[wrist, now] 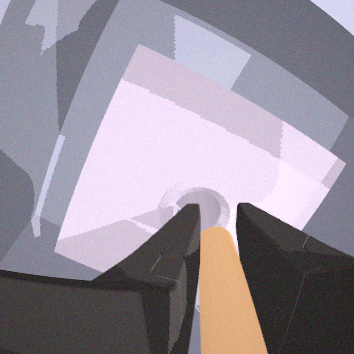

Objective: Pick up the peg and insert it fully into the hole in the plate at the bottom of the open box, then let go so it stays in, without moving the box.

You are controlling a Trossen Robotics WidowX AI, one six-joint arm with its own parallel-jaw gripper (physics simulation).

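Frame: origin at the arm's base, x right, y up, z back, level; millimetres.
Where they show: gripper, fingertip midpoint: (pixel 217 215).
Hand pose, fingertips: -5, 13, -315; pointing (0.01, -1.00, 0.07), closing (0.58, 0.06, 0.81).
Note:
After its pixels a point has its place, as x, y, z.
An orange peg (pixel 222 290) {-8, 49, -318} shows between the two dark fingers of my gripper (pixel 217 215) {-5, 13, -315}, which is shut on it. The peg's rounded end points to the plate and sits near the hole, overlapping the lower right of its ring in the wrist view. The pale pink plate (pixel 150 140) {2, 4, -347} lies at the bottom of the grey box (pixel 310 70) {60, -13, -308}. The round hole (pixel 207 206) {-14, -11, -309} has a raised ring and is partly hidden by the left finger. Whether the peg's end touches the plate or the hole's edge I cannot tell.
The box's grey walls rise around the plate, with a wall on the left (pixel 30 100) {-6, 10, -389} and another across the top and right. Shadows and a light strip lie on the left side. The fingers cover the lower part of the view.

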